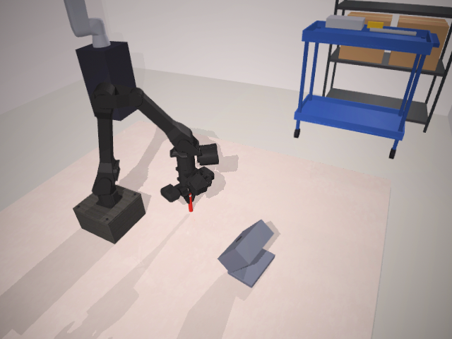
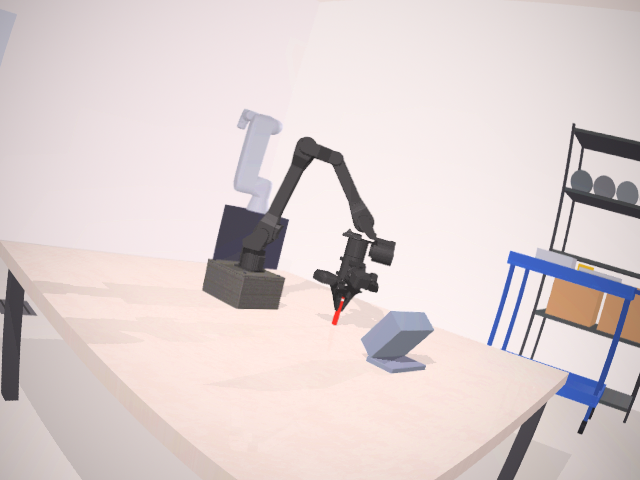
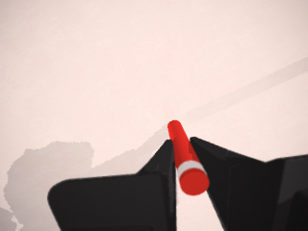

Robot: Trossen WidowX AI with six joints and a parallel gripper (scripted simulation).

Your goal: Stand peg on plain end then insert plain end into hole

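Now: gripper tip 25 cm short of the grey sloped panel, 14 cm to the left of it and 3 cm below it. Also, from my gripper tip: red peg: 2 cm above.
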